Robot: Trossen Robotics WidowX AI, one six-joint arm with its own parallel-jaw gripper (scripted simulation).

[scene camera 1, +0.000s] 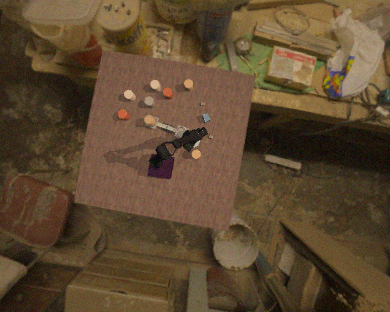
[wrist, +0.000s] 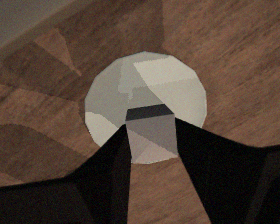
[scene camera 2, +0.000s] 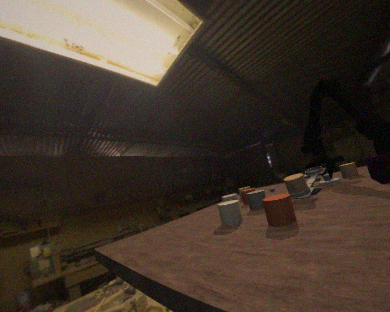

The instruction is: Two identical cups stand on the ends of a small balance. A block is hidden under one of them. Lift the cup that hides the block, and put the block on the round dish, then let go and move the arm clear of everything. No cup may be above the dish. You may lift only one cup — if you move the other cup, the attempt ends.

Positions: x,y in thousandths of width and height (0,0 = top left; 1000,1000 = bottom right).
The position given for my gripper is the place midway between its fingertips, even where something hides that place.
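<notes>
I can see a white round dish (wrist: 520,350) here. There is a grey block (wrist: 541,583) too, and I also see my own gripper (wrist: 534,560).
</notes>
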